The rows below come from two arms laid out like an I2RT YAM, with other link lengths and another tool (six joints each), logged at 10 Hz.
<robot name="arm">
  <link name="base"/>
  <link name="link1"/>
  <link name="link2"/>
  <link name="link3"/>
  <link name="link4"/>
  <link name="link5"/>
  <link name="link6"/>
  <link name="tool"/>
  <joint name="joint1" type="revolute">
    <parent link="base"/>
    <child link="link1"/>
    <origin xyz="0 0 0.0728" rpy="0 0 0"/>
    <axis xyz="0 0 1"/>
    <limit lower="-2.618" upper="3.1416"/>
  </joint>
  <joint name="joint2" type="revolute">
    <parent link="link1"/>
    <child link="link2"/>
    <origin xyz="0.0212 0.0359 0.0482" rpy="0 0 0"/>
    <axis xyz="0 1 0"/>
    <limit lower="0" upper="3.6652"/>
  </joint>
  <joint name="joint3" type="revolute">
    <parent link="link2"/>
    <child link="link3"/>
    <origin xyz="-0.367 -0.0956 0" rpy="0 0 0"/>
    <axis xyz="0 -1 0"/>
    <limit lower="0" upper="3.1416"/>
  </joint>
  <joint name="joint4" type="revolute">
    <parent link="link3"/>
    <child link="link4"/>
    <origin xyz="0.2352 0.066 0.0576" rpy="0 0 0"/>
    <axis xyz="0 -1 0"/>
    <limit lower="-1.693" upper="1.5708"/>
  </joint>
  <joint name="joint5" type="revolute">
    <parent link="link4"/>
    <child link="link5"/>
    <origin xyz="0.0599 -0.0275 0.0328" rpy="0 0 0"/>
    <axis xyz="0 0 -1"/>
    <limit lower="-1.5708" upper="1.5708"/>
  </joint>
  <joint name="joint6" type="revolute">
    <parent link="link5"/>
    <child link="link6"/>
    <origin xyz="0.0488 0 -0.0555" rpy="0 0 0"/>
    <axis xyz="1 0 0"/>
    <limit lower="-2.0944" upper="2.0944"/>
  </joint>
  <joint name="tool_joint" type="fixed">
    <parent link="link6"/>
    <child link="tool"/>
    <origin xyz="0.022 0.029 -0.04" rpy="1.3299 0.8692 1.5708"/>
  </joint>
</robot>
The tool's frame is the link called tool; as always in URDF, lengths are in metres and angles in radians.
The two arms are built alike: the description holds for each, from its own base.
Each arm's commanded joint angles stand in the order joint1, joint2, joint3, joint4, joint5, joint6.
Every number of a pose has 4 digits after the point. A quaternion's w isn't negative.
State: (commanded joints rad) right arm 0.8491 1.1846 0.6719 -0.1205 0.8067 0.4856; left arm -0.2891 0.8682 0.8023 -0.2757 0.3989 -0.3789
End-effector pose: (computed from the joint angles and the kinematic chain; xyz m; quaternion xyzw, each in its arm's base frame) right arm 0.1656 0.1252 0.2765 0.2486 0.7529 0.2623 0.5500; left arm 0.1055 -0.0705 0.3331 0.2793 0.7423 -0.0636 0.6058
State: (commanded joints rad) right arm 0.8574 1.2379 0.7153 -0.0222 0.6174 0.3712; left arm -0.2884 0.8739 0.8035 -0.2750 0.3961 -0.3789
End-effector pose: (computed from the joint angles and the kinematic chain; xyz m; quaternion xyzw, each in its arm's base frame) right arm 0.1715 0.1549 0.2846 0.1776 0.7753 0.3292 0.5089; left arm 0.1070 -0.0707 0.3329 0.2786 0.7438 -0.0624 0.6044
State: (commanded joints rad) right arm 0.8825 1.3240 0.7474 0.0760 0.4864 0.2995; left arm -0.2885 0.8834 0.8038 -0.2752 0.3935 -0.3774
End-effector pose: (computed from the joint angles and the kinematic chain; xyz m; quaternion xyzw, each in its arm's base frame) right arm 0.1793 0.1875 0.2834 0.1157 0.7867 0.3756 0.4760; left arm 0.1090 -0.0710 0.3320 0.2790 0.7466 -0.0612 0.6009
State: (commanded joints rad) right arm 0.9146 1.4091 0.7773 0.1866 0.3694 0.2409; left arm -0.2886 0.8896 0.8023 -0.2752 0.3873 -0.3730
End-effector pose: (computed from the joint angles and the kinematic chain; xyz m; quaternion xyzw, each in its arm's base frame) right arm 0.1851 0.2214 0.2814 0.0561 0.7846 0.4243 0.4485; left arm 0.1105 -0.0708 0.3309 0.2796 0.7486 -0.0577 0.5984
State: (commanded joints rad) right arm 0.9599 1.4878 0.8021 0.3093 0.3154 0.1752; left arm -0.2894 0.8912 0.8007 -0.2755 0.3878 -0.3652
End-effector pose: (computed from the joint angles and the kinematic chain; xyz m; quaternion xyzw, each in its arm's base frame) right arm 0.1894 0.2542 0.2785 0.0010 0.7701 0.4583 0.4437; left arm 0.1109 -0.0707 0.3302 0.2830 0.7478 -0.0562 0.5979
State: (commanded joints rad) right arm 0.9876 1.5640 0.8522 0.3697 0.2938 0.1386; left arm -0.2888 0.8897 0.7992 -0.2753 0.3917 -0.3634
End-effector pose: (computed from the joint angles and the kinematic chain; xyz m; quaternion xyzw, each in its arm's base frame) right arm 0.1971 0.2826 0.2769 -0.0288 0.7610 0.4734 0.4427; left arm 0.1105 -0.0707 0.3299 0.2843 0.7471 -0.0572 0.5982
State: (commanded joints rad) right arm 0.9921 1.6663 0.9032 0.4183 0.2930 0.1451; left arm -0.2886 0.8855 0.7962 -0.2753 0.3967 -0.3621
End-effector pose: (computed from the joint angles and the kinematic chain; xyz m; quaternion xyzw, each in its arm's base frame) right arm 0.2128 0.3100 0.2642 -0.0281 0.7615 0.4752 0.4398; left arm 0.1093 -0.0706 0.3294 0.2859 0.7459 -0.0589 0.5987
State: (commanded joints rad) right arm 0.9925 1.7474 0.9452 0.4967 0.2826 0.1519; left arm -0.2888 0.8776 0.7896 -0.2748 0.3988 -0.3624
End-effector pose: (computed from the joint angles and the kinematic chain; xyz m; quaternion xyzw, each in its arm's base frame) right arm 0.2274 0.3345 0.2567 -0.0259 0.7486 0.4918 0.4439; left arm 0.1072 -0.0702 0.3280 0.2862 0.7452 -0.0599 0.5994
